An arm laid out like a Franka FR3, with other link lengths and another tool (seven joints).
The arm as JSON. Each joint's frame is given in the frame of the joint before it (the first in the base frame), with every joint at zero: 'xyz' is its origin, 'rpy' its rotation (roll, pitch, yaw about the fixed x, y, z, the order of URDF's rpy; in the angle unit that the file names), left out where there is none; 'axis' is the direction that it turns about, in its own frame. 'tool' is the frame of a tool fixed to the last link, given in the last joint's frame.
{
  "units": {
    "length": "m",
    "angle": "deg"
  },
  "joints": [
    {
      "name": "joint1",
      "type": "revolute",
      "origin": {
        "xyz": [
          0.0,
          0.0,
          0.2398
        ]
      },
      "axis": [
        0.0,
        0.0,
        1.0
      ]
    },
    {
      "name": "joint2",
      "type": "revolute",
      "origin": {
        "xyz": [
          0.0,
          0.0,
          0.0
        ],
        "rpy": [
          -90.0,
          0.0,
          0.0
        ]
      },
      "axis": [
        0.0,
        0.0,
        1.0
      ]
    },
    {
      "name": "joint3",
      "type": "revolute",
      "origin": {
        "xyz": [
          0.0,
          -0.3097,
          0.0
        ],
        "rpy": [
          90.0,
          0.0,
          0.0
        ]
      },
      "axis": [
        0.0,
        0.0,
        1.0
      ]
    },
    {
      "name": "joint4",
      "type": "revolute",
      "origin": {
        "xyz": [
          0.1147,
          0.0,
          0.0
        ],
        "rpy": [
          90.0,
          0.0,
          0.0
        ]
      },
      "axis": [
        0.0,
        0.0,
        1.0
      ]
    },
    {
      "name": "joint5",
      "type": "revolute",
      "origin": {
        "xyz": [
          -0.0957,
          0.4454,
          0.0
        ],
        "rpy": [
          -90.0,
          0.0,
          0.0
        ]
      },
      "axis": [
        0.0,
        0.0,
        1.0
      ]
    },
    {
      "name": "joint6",
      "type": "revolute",
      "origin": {
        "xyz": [
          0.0,
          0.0,
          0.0
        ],
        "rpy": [
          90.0,
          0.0,
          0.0
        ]
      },
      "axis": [
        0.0,
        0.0,
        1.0
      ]
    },
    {
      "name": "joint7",
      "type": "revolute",
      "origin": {
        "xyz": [
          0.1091,
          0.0,
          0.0
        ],
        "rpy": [
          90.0,
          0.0,
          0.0
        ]
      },
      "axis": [
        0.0,
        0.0,
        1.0
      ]
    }
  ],
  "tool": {
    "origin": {
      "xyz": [
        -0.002,
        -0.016,
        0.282
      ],
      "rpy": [
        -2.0,
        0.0,
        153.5
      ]
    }
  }
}
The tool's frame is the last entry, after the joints.
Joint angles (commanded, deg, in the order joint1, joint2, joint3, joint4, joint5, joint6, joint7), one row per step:
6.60 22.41 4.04 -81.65 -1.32 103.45 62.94
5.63 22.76 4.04 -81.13 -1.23 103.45 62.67
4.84 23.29 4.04 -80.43 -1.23 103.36 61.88
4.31 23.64 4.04 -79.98 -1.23 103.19 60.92
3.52 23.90 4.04 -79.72 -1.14 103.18 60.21
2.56 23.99 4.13 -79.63 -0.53 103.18 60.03
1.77 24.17 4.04 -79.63 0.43 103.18 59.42
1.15 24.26 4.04 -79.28 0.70 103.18 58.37
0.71 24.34 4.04 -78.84 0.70 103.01 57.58
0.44 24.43 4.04 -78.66 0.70 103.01 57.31
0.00 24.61 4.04 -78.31 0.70 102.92 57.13
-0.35 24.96 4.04 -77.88 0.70 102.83 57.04
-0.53 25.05 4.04 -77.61 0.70 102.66 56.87
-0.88 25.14 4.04 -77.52 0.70 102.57 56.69
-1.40 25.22 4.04 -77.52 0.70 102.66 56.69
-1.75 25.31 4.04 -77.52 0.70 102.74 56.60
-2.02 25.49 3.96 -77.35 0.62 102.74 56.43
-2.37 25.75 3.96 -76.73 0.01 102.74 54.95
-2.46 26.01 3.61 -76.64 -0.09 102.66 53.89
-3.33 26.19 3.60 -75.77 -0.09 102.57 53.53
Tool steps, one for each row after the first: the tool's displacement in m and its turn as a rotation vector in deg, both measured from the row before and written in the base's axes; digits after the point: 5 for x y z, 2 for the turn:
0.00463 -0.01261 0.00036 0.14 -0.15 -0.74
0.00429 -0.01050 -0.00056 0.05 -0.08 -0.02
0.00207 -0.00710 -0.00073 0.02 0.07 0.42
0.00239 -0.01039 -0.00103 0.11 0.02 -0.11
0.00161 -0.00954 -0.00018 0.63 0.07 -0.84
0.00074 -0.00799 -0.00228 0.89 0.26 -0.49
0.00235 -0.00725 0.00235 0.30 -0.27 0.36
0.00179 -0.00601 0.00295 0.03 -0.22 0.34
0.00113 -0.00373 0.00055 0.01 -0.10 -0.01
0.00166 -0.00616 0.00080 0.02 -0.09 -0.27
0.00177 -0.00493 -0.00080 0.02 0.01 -0.27
0.00059 -0.00254 0.00109 0.01 -0.02 -0.01
0.00024 -0.00493 -0.00055 0.00 0.08 -0.17
0.00083 -0.00735 -0.00094 0.01 -0.01 -0.52
0.00056 -0.00493 -0.00110 0.01 0.01 -0.26
0.00089 -0.00521 -0.00090 -0.10 0.00 -0.16
0.00280 -0.00741 0.00237 -0.57 -0.43 1.24
-0.00022 -0.00614 -0.00314 -0.24 0.22 0.68
0.00387 -0.01267 0.00602 0.01 -0.61 -0.54

